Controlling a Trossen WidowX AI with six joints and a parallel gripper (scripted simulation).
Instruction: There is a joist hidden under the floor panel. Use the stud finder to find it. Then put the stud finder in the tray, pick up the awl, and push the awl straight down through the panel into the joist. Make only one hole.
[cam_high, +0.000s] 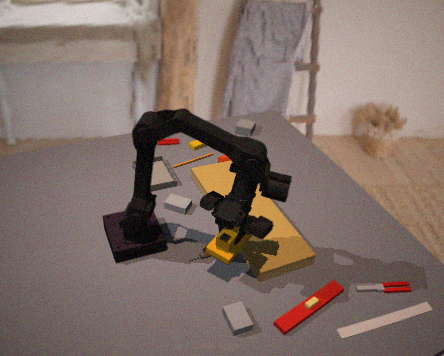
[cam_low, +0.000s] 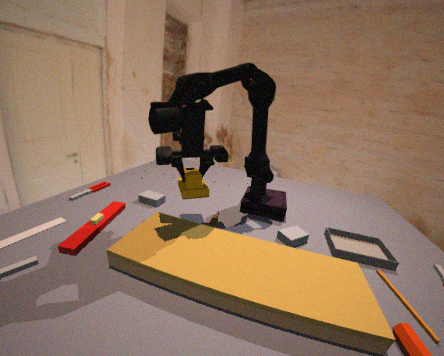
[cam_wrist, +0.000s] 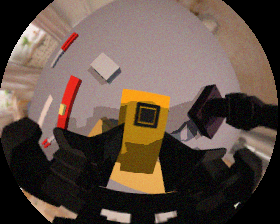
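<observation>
Right now my gripper tip is 4 cm past the awl, 7 cm to the right of it and 12 cm above it. From my gripper tip the other things lie so: yellow stud finder 1 cm to the right, 2 cm above; then white ruler 39 cm ahead, 25 cm to the right, 12 cm below; then red level 19 cm ahead, 17 cm to the right, 11 cm below.
</observation>
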